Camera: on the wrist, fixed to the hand. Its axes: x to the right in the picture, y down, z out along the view.
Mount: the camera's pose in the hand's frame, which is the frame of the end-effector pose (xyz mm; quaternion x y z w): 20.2 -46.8 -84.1 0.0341 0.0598 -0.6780 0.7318
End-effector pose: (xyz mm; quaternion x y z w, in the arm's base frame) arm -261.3 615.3 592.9 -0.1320 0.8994 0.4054 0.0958
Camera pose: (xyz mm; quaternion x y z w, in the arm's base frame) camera -271.2 518.8 609.2 -0.7274 0.5883 0.1932 0.2957
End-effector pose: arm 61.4 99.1 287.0 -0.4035 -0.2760 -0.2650 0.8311
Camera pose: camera 65.2 1.0 281.2 -0.0640 -0.4349 -0.7722 0.4588
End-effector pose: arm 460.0 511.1 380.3 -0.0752 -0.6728 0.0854 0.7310
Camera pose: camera 546.5 470.5 403.4 0.4210 -0.4967 -0.4147 0.6357
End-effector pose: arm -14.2 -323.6 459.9 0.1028 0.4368 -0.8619 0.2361
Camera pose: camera -57.4 -238.9 434.9 0.1613 -0.3741 0.7996 0.4412
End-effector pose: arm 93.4 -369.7 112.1 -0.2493 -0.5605 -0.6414 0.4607
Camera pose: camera 60.1 -458.3 85.3 -0.2517 0.5735 0.7776 0.0557
